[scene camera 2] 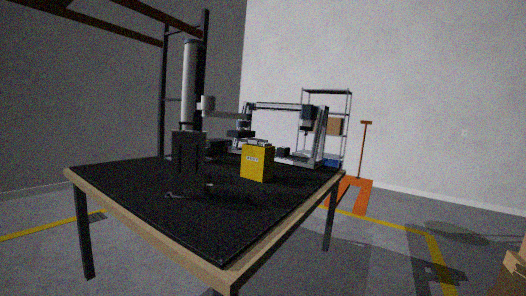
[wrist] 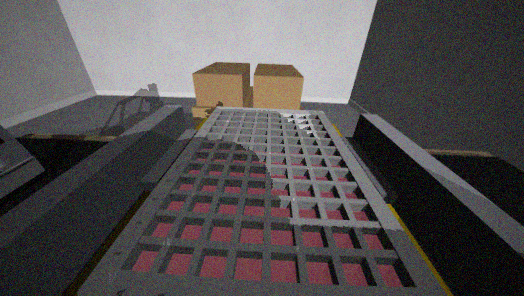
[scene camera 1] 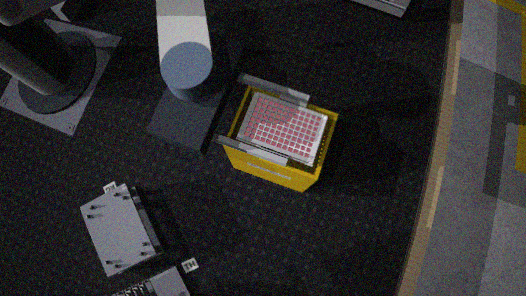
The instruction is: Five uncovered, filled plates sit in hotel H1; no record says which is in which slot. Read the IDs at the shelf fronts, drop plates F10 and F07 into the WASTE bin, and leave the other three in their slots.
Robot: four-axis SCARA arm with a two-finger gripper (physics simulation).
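Places are measured from the arm's base along level axes (x ahead, y left, z up), in metres.
Where they show: gripper, between the fingertips: (scene camera 2: pixel 262 142) (wrist: pixel 269 125) (scene camera 1: pixel 297 130); arm's base, origin of its link: (scene camera 1: pixel 58 73).
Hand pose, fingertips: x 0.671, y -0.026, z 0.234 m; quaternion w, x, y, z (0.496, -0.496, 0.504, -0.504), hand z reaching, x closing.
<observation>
Things, the pixels of their top centre, and the offset from my fingertips. "spot": a spot on its surface instead.
- filled white plate, centre of its top: (wrist: pixel 268 152) (scene camera 1: pixel 283 126) dx -0.024, dy +0.000, dz -0.003 m
- yellow WASTE bin, centre of its top: (scene camera 1: pixel 282 129) (scene camera 2: pixel 258 145) dx -0.025, dy +0.000, dz -0.021 m
- hotel H1, a spot on its surface: (scene camera 1: pixel 172 283) spot: dx -0.145, dy -0.343, dz -0.213 m
- grey station, centre of its top: (scene camera 1: pixel 113 230) dx -0.287, dy -0.274, dz -0.151 m
- dark upright tower, a spot on its surface: (scene camera 2: pixel 187 150) spot: dx -0.084, dy -0.470, dz -0.018 m
My gripper (scene camera 1: pixel 298 131) is shut on a filled white plate (scene camera 1: pixel 282 125) (wrist: pixel 280 200) with pink wells. The plate is uncovered and looks level; its ID cannot be read. It lies between the fingers at the mouth of the yellow WASTE bin (scene camera 1: pixel 299 181) (scene camera 2: pixel 254 167), with the bin's rim around it. In the wrist view, yellow bin edges show along both sides of the plate. Part of hotel H1 (scene camera 1: pixel 172 283) shows at the bottom of scene camera 1, beside its H1 label; its slots and shelf-front IDs cannot be read. Whether other plates are inside the bin is hidden.
A grey station (scene camera 1: pixel 117 230) with small posts and an RG label stands left of the bin. A dark upright tower (scene camera 2: pixel 187 150) stands on the table left of the bin. A gantry device (scene camera 2: pixel 320 137) stands behind. The table's wooden edge (scene camera 1: pixel 434 200) runs at the right.
</observation>
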